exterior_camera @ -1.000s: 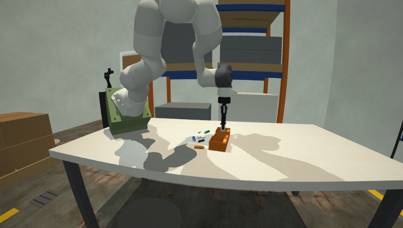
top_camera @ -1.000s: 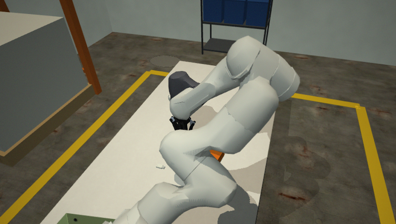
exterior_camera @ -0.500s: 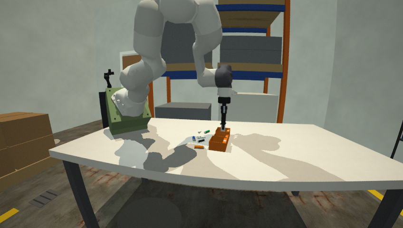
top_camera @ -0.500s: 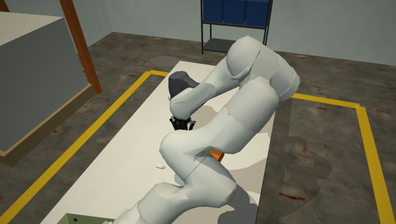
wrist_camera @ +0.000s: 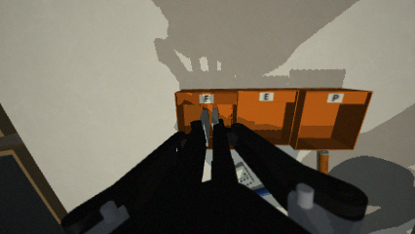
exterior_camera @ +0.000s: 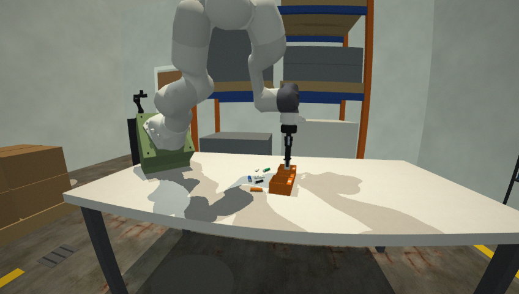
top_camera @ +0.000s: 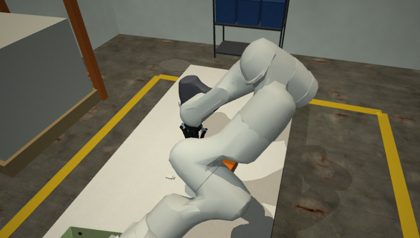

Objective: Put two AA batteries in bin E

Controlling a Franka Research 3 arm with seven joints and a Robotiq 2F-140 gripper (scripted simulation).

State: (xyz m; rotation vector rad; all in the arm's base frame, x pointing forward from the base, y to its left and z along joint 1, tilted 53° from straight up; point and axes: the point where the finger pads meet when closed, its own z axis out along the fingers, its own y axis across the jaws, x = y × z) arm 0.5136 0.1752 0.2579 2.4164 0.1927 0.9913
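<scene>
The green AA battery is 10 cm behind my hand, 7 cm to the left of it and 4 cm below it. From my hand the other things lie so: orange bin row: 2 cm behind, 8 cm to the right, 3 cm below; then domino: 14 cm behind, 3 cm to the right, 5 cm below; then black stick: 13 cm behind, 9 cm to the right, 5 cm below.
</scene>
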